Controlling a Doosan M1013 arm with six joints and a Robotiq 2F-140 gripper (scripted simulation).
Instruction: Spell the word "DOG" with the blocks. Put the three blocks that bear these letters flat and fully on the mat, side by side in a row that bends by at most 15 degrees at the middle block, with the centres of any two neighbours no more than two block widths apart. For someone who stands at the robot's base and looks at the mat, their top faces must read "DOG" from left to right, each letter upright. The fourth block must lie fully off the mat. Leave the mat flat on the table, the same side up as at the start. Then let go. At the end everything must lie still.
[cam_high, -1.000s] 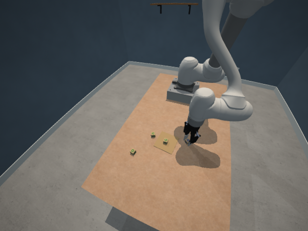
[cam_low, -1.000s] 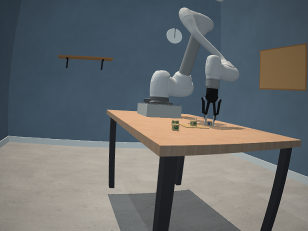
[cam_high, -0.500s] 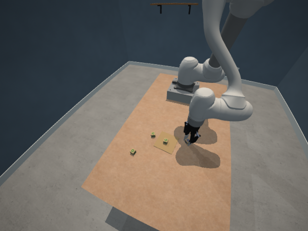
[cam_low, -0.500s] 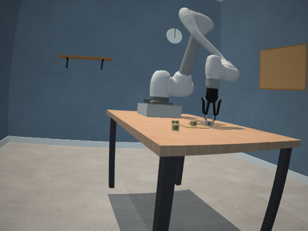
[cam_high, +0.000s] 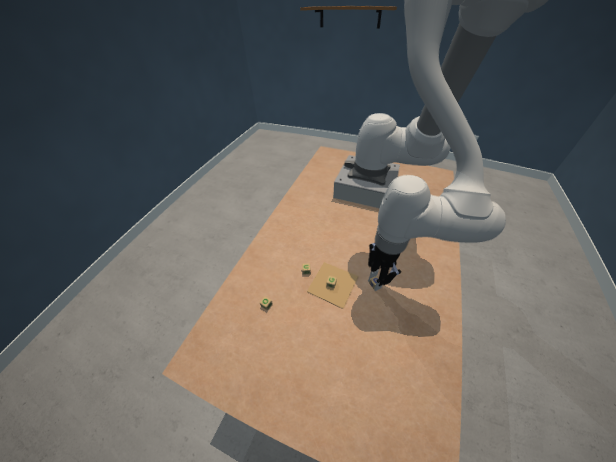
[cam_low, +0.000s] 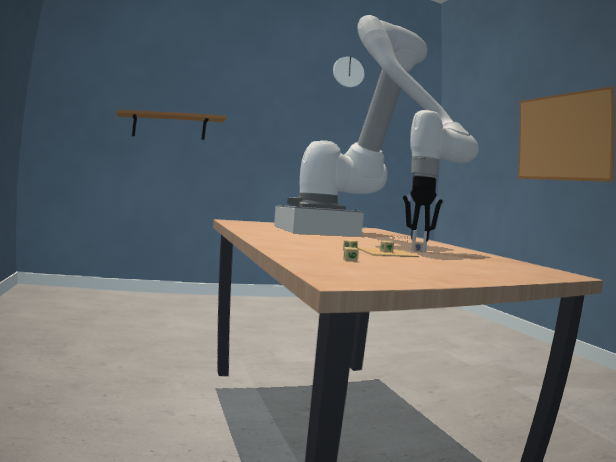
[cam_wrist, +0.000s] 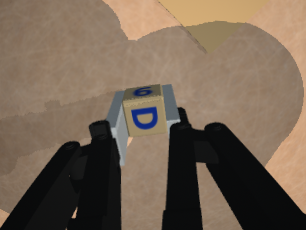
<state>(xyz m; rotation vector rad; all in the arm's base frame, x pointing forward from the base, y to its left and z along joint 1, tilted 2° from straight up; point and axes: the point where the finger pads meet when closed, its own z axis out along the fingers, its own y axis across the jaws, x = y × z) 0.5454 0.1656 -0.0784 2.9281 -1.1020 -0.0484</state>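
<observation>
Right now the G block is 60 mm ahead of my hand, 140 mm to the right of it and 10 mm below it. The rest, counted from my hand: D block 20 mm below; then tan mat 50 mm ahead, 140 mm to the right, 30 mm below.
</observation>
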